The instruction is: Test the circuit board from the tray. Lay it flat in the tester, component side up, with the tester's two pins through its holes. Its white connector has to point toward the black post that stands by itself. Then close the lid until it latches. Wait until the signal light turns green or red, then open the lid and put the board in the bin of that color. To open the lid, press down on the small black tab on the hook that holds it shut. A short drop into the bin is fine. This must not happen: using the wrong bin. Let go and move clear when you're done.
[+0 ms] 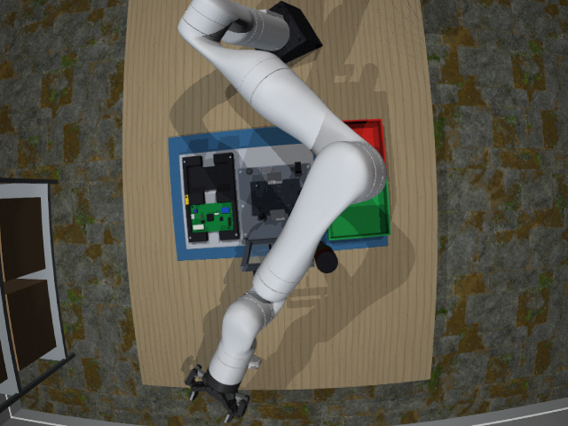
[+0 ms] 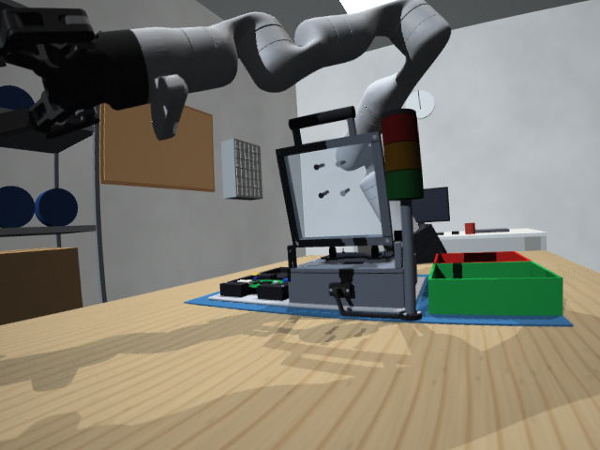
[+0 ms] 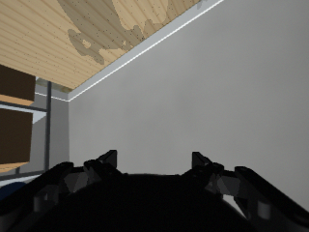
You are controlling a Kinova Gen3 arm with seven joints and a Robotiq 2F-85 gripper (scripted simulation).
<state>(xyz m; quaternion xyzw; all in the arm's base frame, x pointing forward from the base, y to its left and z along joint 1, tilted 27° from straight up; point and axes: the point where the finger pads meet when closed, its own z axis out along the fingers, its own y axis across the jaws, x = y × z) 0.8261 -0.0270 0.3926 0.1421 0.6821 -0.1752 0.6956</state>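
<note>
My hand is 420 mm past the green circuit board and 230 mm above it. The rest, counted from my hand: black hook: 530 mm behind, 230 mm to the left, 160 mm below; then clear lid: 340 mm behind, 170 mm to the left, 60 mm below; then green bin: 430 mm behind, 370 mm to the left, 230 mm below.
</note>
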